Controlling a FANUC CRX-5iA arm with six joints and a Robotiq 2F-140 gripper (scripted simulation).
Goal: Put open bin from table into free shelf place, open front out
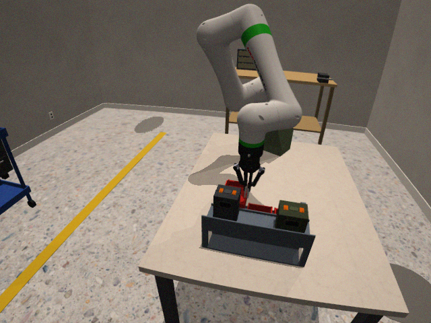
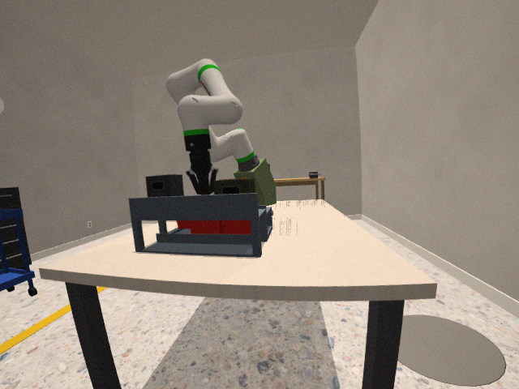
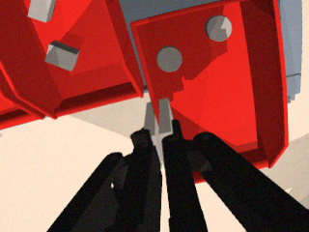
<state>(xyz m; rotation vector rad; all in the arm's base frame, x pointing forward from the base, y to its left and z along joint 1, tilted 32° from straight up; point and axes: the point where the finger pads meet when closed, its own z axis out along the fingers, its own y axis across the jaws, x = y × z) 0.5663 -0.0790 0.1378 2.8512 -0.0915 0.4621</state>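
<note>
My hand is 130 mm short of the shelf floor, 50 mm to the right of it and 110 mm above it. Round my hand: green box (200 mm ahead, 160 mm to the left, 40 mm above); black box (170 mm ahead, 70 mm to the right, 50 mm above).
</note>
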